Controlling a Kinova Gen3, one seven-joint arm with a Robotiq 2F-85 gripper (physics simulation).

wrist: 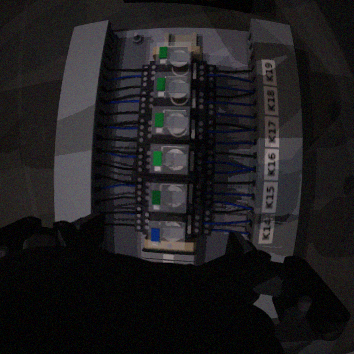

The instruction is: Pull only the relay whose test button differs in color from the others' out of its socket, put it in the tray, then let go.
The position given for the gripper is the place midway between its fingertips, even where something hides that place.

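The view contains the gripper (163,237) together with a relay (165,229), a relay (163,195) and a relay (164,158). A relay (167,122) and a relay (171,88) are visible there too.
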